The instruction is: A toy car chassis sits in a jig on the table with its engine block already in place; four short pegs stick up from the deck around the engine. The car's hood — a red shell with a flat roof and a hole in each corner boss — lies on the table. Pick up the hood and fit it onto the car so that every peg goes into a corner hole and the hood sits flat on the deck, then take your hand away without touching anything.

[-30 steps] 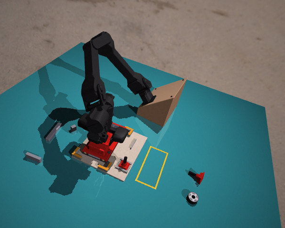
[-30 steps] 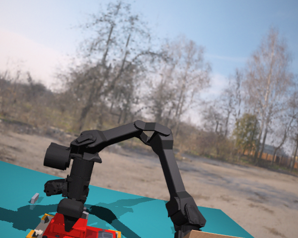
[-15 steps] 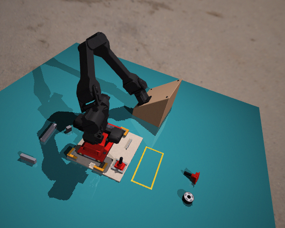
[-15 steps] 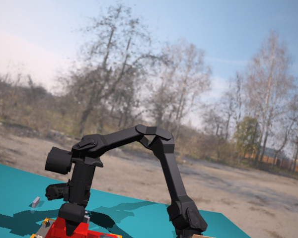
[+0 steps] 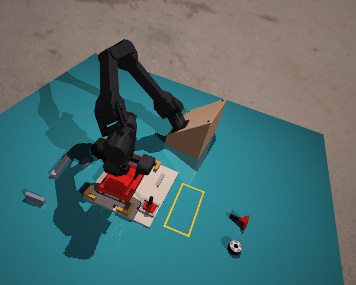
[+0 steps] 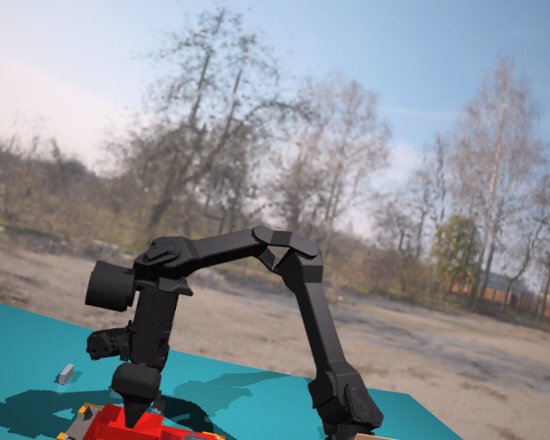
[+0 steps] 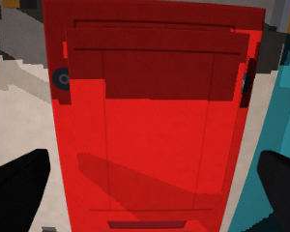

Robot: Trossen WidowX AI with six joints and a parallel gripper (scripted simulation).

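The red hood lies 20 mm below my gripper tip. From my gripper tip the other things lie so: grey engine block 40 mm below; black wheel 60 mm ahead, 410 mm to the left, 50 mm below.
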